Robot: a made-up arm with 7 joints.
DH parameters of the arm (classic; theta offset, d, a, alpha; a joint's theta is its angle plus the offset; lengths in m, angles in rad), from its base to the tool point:
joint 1: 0 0.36 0 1.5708
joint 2: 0 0.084 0 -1.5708
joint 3: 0 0.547 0.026 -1.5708
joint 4: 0 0.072 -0.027 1.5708
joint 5: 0 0.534 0 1.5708
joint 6: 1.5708 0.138 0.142 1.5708
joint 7: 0 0.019 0 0
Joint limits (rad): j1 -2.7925..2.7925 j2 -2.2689..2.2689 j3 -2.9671..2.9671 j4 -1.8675..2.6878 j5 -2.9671..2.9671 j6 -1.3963..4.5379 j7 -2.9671..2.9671
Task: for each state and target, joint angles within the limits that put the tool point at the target. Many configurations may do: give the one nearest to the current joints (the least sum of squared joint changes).
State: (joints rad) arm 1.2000 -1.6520 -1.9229 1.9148 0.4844 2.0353 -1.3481
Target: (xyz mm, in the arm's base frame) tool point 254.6 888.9 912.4
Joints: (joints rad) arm 1.7299 -1.2931 -2.1379 1.0215 0.1771 1.5800 -1.3481
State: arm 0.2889 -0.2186 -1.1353 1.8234 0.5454 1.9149 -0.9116
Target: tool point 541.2 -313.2 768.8
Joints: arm 0.5775 -0.1761 -0.9325 1.8994 0.5752 2.0700 -0.9116
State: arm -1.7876 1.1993 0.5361 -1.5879 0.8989 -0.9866 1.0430
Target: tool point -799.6 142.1 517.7
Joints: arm -0.9313 0.7938 1.0103 -1.8675 0.4283 -1.2144 1.0430
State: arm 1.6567 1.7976 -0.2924 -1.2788 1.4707 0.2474 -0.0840
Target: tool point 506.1 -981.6 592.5
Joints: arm 2.0920 0.9779 -0.2298 -0.9134 1.4571 0.2913 -0.0840
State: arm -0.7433 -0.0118 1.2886 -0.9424 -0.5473 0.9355 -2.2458
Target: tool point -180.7 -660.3 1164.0
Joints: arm -0.5445 -0.2860 1.4836 -0.8667 -0.4933 0.8859 -2.2458
